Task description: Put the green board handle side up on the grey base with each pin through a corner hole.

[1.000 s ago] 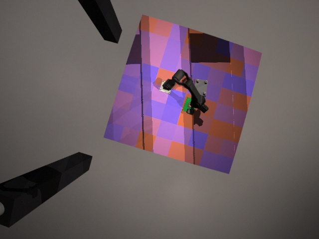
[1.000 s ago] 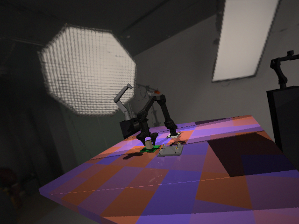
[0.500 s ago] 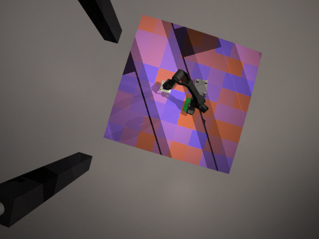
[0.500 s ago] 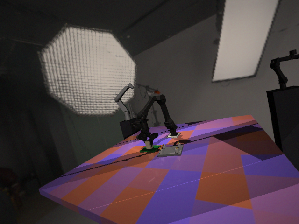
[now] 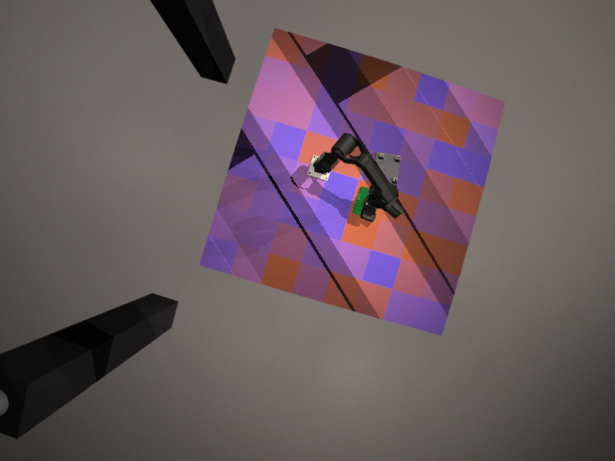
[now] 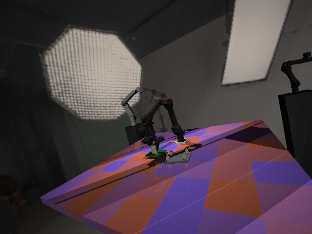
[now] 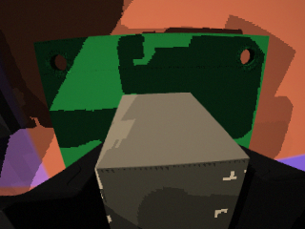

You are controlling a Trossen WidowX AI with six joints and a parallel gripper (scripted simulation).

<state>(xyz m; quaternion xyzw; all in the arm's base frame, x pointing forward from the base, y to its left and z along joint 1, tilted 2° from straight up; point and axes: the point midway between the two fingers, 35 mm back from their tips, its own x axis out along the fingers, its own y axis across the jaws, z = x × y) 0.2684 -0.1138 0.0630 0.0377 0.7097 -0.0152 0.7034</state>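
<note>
Now: gripper tip 50 mm short of the grey base, 200 mm to the right of it and 40 mm above it. Also, from my gripper tip: green board: right at my gripper tip.
</note>
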